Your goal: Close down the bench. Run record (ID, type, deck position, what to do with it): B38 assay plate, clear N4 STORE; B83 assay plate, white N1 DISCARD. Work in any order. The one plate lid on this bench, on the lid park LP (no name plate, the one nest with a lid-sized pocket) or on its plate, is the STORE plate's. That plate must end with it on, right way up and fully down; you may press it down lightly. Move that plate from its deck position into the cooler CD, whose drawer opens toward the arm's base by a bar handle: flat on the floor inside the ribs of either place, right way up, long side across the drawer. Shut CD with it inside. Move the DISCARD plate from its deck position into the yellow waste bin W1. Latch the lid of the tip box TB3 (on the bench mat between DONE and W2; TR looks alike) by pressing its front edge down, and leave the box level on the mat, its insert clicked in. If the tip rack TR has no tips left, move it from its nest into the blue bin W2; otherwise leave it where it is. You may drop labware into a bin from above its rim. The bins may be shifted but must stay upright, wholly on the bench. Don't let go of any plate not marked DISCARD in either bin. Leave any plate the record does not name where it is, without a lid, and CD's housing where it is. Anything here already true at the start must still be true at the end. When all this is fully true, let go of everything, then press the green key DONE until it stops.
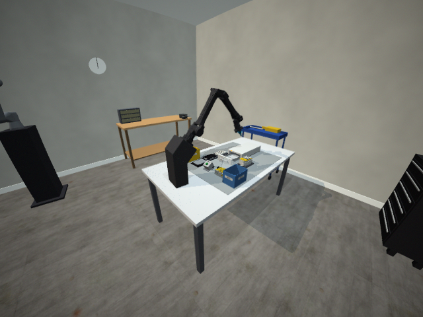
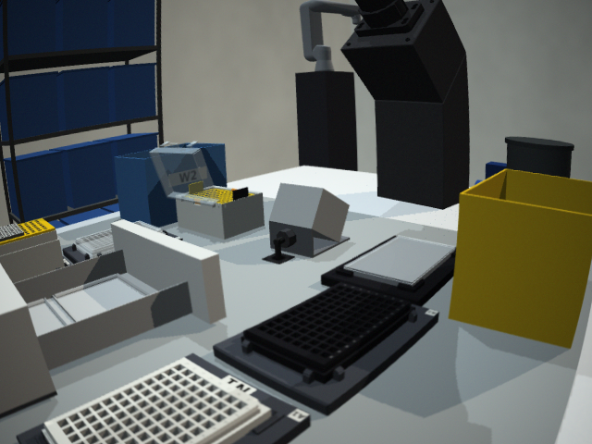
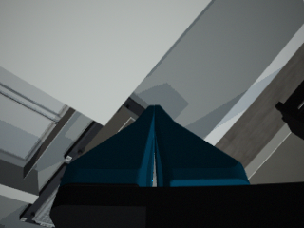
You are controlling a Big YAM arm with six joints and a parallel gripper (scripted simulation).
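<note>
Right now my hand is 380 mm past the tip box lid, 190 mm to the left of it and 170 mm above it. Round my hand: white plate (140 mm behind, 190 mm to the left, 250 mm below); tip rack TR (100 mm behind, 190 mm to the right, 210 mm below); cooler drawer (150 mm behind, 240 mm below).
</note>
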